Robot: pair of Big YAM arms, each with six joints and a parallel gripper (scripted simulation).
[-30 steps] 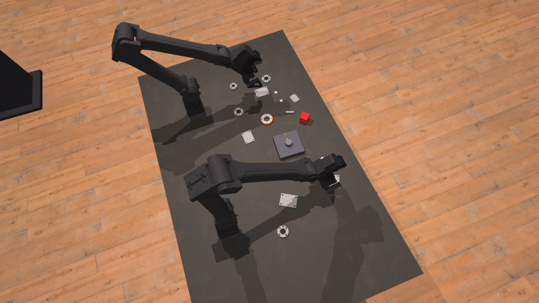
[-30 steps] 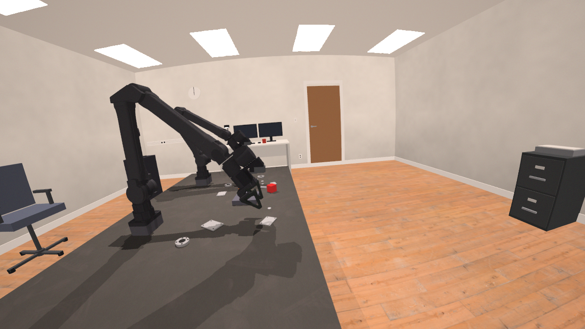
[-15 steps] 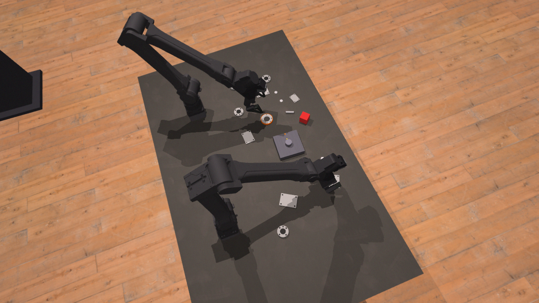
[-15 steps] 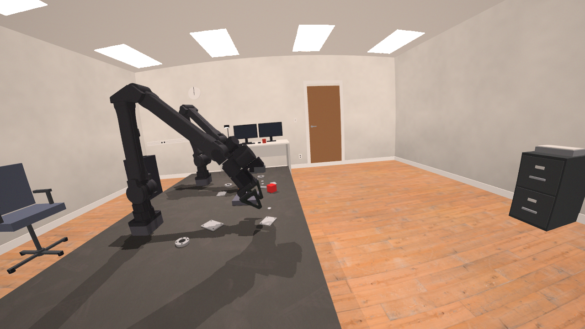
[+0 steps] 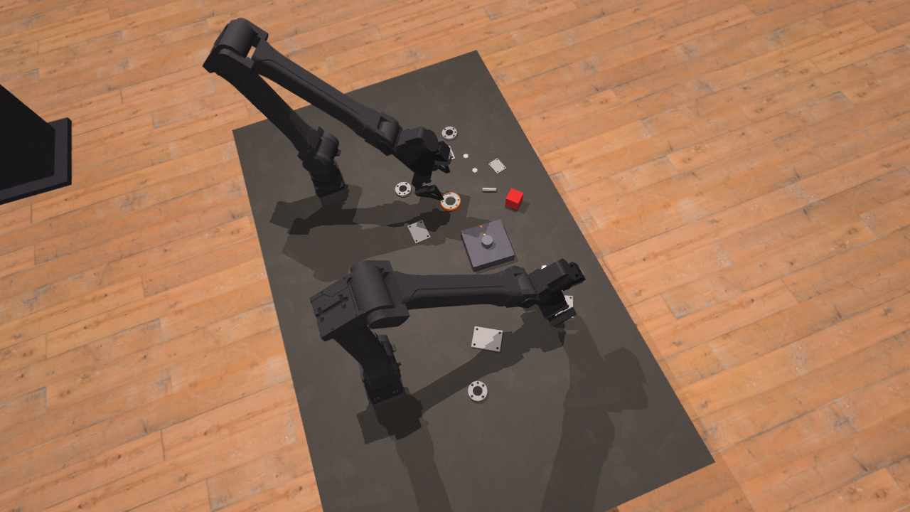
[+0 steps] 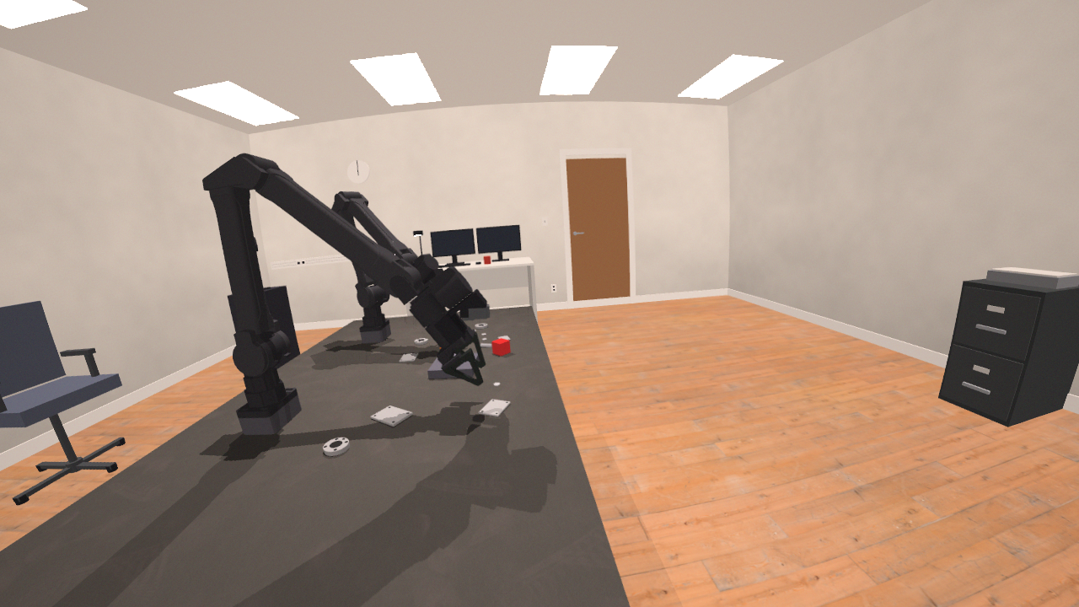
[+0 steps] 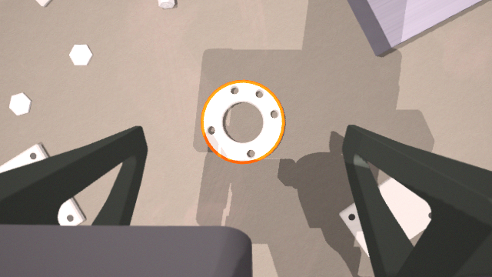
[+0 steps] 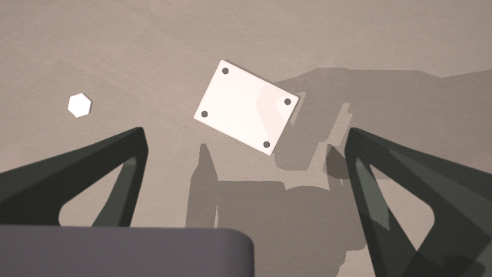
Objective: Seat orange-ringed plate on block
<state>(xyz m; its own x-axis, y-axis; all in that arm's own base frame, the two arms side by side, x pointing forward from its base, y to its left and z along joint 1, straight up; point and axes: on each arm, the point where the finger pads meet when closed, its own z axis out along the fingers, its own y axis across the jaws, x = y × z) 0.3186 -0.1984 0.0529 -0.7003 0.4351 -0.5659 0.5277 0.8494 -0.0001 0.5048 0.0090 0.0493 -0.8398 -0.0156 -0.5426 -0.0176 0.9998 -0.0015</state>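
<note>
Right now the orange-ringed plate is 10 mm ahead of my left hand, 10 mm to the right of it and 90 mm below it. Round my left hand: red cube: 200 mm ahead, 80 mm to the right, 80 mm below; small rod: 140 mm ahead, 10 mm to the right, 90 mm below; grey block: 70 mm ahead, 160 mm to the right, 80 mm below.
</note>
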